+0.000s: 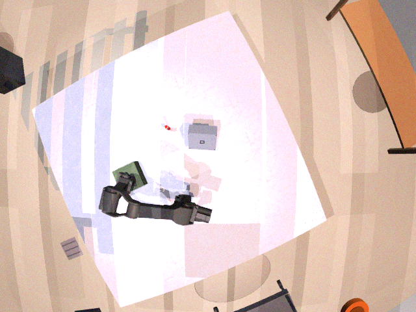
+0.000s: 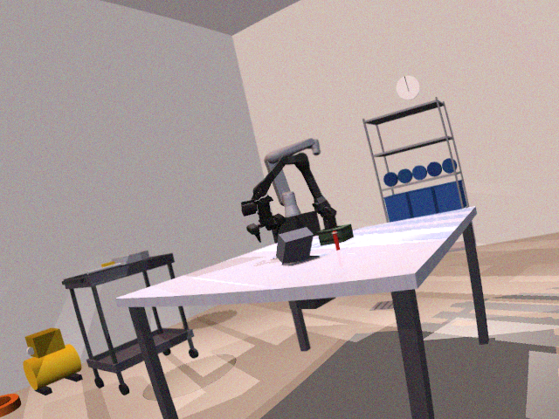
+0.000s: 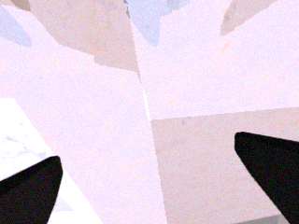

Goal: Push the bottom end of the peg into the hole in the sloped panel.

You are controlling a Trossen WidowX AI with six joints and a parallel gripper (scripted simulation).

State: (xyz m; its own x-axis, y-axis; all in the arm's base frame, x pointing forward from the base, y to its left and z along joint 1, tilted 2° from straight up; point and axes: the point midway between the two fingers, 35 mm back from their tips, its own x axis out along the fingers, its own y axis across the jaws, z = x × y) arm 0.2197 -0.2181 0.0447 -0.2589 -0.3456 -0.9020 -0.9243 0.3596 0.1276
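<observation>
Right now my gripper tip is 430 mm to the right of the red peg, 40 mm short of it and 30 mm above it. Round my gripper tip: panel (330 mm to the left, 190 mm ahead, 20 mm below).
</observation>
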